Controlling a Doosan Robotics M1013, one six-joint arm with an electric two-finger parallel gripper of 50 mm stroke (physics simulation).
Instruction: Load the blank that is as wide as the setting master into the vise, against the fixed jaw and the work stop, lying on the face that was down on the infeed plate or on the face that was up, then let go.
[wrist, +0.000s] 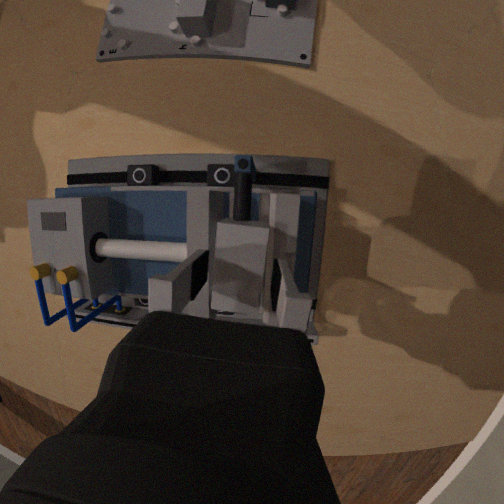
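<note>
A grey rectangular blank (241, 265) lies in the vise (150, 212), on its blue bed, between the two jaws. Its far end meets the black work stop rod (243, 197). A grey jaw (287, 215) stands just to its right. My gripper (239, 290) is open: its two grey fingers stand on either side of the blank, with a gap between each black pad and the blank's sides. The white vise screw (142, 249) runs in from the left housing (57, 240).
The grey infeed plate (210, 37) with other blanks and pegs lies at the far edge of the tan table. Blue levers with yellow knobs (55, 295) stand out at the vise's left front. My black wrist body fills the lower view.
</note>
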